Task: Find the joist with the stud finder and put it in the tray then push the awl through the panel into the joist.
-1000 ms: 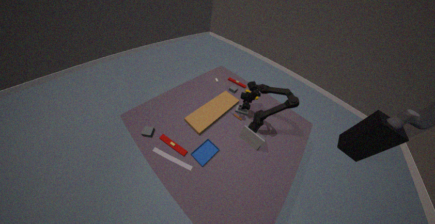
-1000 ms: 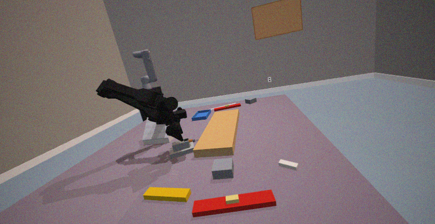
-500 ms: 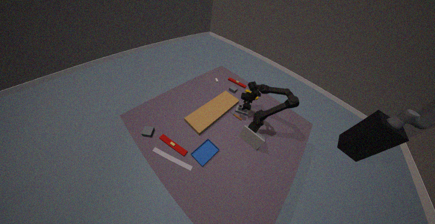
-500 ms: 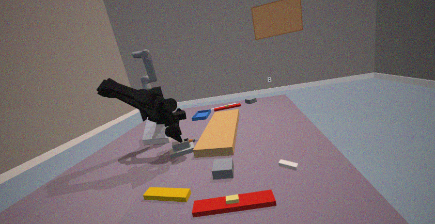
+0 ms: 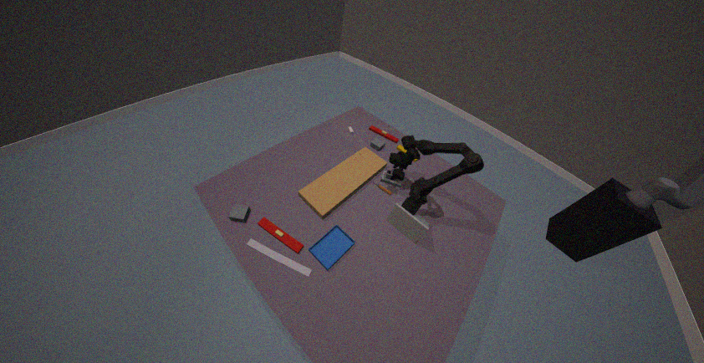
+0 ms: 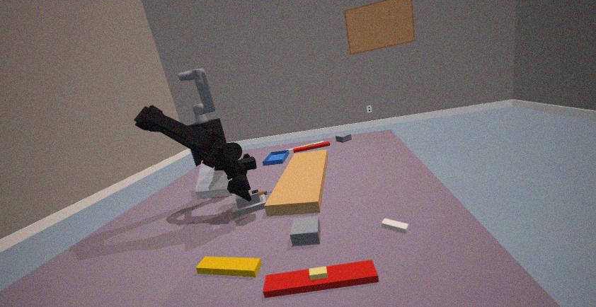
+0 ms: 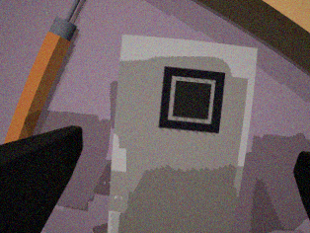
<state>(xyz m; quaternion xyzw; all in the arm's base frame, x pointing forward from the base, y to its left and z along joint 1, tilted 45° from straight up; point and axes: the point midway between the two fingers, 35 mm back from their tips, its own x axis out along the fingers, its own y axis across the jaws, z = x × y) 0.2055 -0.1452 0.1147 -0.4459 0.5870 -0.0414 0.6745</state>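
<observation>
Now: the stud finder 1 cm below my gripper tip. The rest, counted from my gripper tip: white block (46 cm ahead, 12 cm to the right, 5 cm below); then yellow block (6 cm ahead, 27 cm to the right, 4 cm below); then awl (9 cm to the left, 4 cm below).
</observation>
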